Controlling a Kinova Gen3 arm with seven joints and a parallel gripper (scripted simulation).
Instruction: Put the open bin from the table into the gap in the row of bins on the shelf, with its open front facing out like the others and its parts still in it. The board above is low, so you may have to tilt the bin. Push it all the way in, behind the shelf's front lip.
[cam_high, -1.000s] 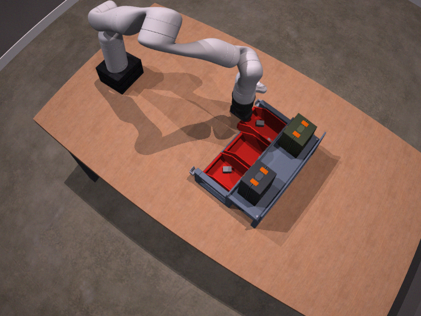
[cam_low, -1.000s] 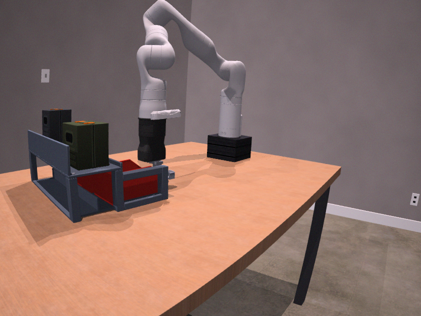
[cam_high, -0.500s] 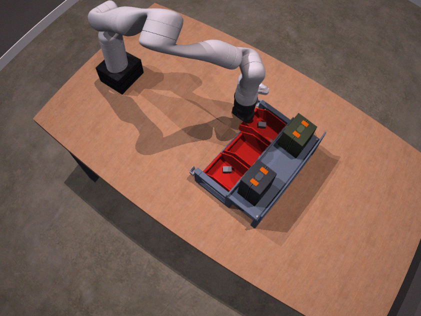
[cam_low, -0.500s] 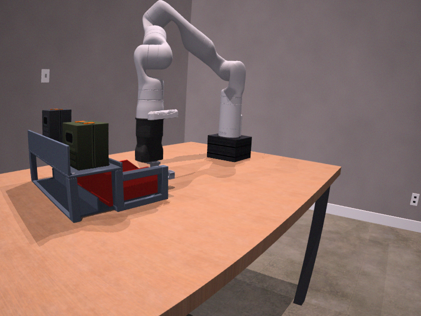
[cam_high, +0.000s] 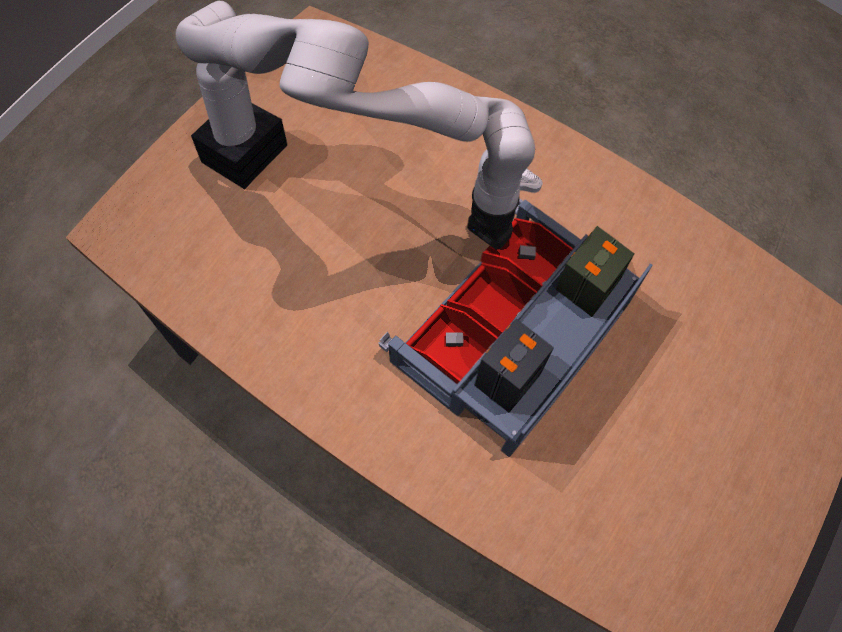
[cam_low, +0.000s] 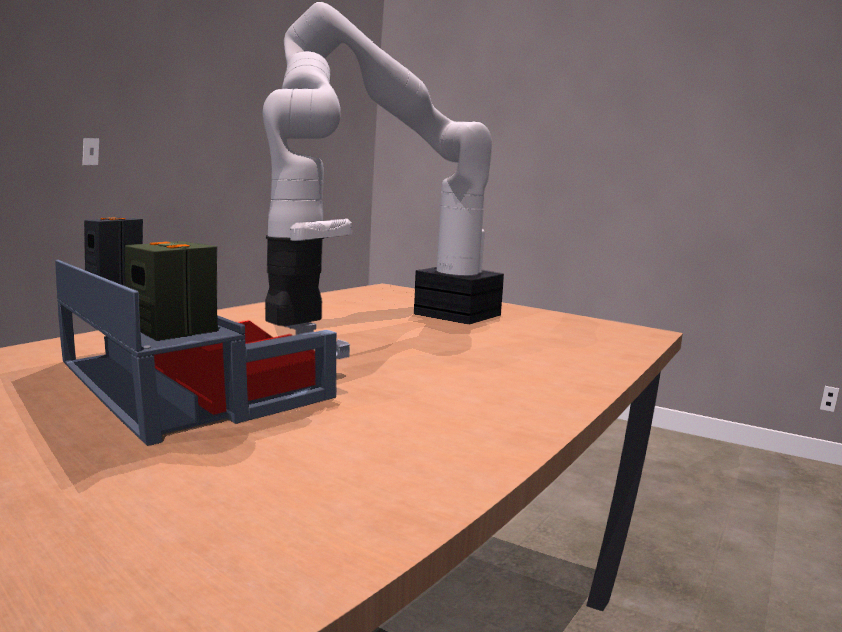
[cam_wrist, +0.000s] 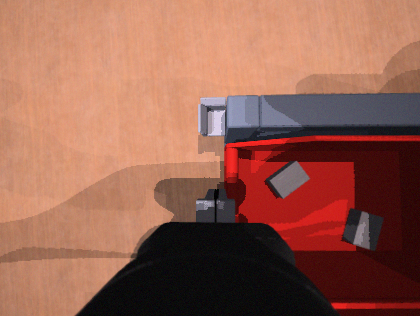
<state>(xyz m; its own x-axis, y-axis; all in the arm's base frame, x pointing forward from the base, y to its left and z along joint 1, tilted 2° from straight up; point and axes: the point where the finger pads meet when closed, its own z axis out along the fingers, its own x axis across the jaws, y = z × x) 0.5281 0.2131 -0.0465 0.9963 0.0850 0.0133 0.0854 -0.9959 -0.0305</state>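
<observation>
Now: hand 11 cm to the left of the shelf lip, 3 cm above it and 2 cm short of it. Also, from my hand: black box: 22 cm to the right, 22 cm ahead, 13 cm above; green box: 20 cm ahead, 12 cm above, 2 cm to the left.
</observation>
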